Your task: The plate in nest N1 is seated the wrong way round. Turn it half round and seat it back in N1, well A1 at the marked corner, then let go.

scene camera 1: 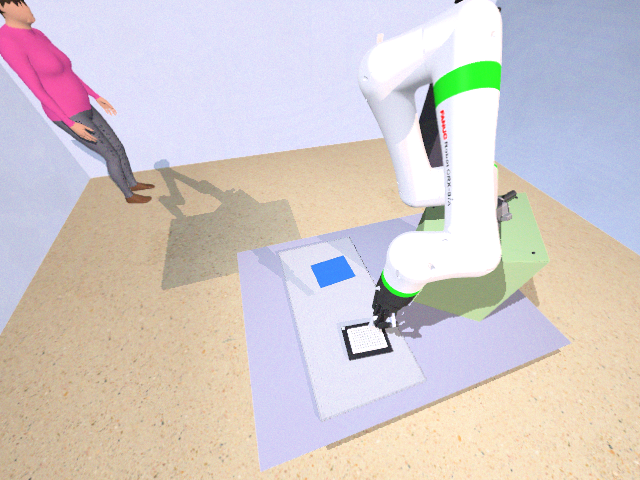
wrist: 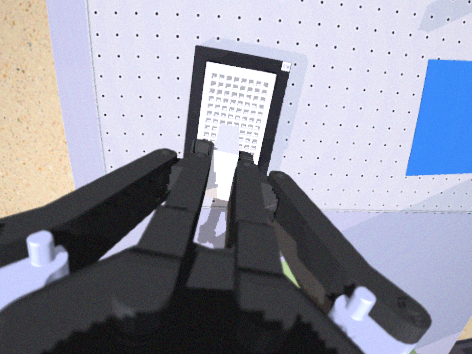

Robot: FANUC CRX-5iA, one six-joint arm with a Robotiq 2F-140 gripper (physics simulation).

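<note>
The white plate (scene camera 1: 366, 338) (wrist: 240, 95) lies flat inside the black frame of nest N1 (scene camera 1: 370, 354) (wrist: 197, 95). A small white A1 label (wrist: 286, 66) marks the nest's upper right corner in the wrist view. Which plate corner holds well A1 is too small to tell. My gripper (scene camera 1: 381, 324) (wrist: 226, 142) is shut, with a narrow gap between its fingers and no plate held. It is over the robot-side end of the nest and hides part of that end in the wrist view. A pale strip shows around the fingertips; what it is I cannot tell.
The nest stands on a pale perforated board (scene camera 1: 310, 330) (wrist: 345, 125). A blue rectangle (scene camera 1: 332, 271) (wrist: 442, 120) lies on the same board. The green robot pedestal (scene camera 1: 522, 232) stands at the right. A person in pink (scene camera 1: 51, 62) stands at the back left, off the lilac base.
</note>
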